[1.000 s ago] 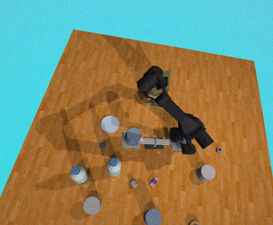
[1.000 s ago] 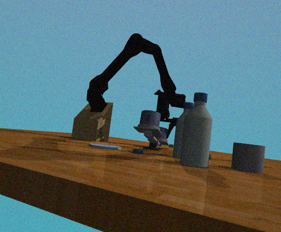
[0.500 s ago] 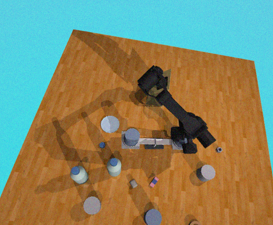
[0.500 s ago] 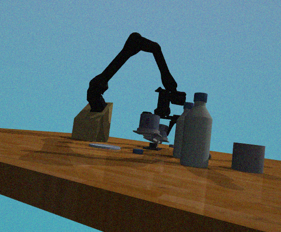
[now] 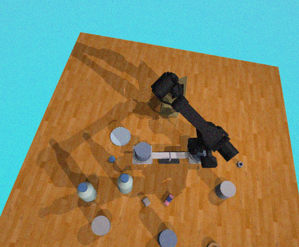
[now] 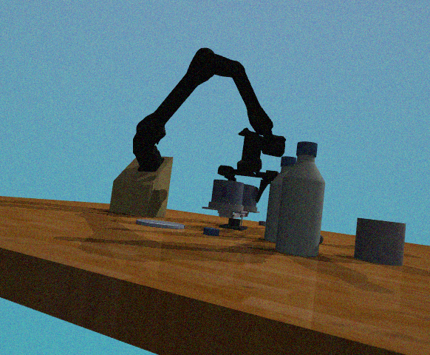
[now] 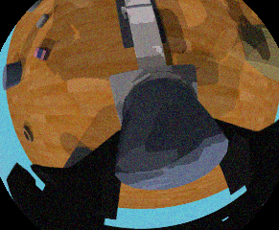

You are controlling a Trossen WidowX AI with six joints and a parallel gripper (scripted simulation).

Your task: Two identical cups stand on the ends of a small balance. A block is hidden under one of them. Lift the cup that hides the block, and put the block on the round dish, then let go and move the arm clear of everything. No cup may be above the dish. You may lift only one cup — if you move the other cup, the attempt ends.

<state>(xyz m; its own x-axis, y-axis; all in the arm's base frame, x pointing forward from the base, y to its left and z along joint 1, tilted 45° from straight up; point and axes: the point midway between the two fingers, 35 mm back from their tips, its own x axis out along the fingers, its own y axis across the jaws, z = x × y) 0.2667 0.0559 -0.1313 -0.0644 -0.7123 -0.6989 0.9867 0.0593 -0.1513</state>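
My gripper tip is 10 mm short of the nut, 220 mm to the right of it and 70 mm above it. Round my gripper tip: pink eraser (210 mm ahead, 120 mm to the right, 70 mm below); cup (40 mm ahead, 280 mm to the right, 10 mm above); grey-blue block (10 mm to the right, 10 mm below).
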